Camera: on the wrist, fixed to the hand. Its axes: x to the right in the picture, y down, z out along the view.
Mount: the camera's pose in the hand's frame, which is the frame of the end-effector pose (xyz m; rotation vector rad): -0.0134 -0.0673 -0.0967 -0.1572 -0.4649 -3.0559
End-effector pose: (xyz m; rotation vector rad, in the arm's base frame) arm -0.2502 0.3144 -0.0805 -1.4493 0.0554 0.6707
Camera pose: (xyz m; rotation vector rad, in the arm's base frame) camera -0.1963 0.2218 -0.0297 -0.0800 -2.0365 -1.5590
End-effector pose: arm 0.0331 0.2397 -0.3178 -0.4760 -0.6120 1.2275
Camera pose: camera 0.1426 0.2072 -0.3495 0.7616 -0.8689 -1.6955
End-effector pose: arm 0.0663 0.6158 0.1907 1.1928 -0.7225 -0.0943
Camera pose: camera 0.1299 0.6736 0.1090 -0.9019 -1.2857 2.6115
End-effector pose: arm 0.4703 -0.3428 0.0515 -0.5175 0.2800 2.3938
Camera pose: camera 0.5517 -0.3311 -0.0339 0.0213 -0.5950 -0.5575
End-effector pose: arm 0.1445 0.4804 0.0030 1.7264 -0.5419 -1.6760
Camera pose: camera 0.2283 0.5531 -0.0389 -0.2455 -1.4468 1.0372
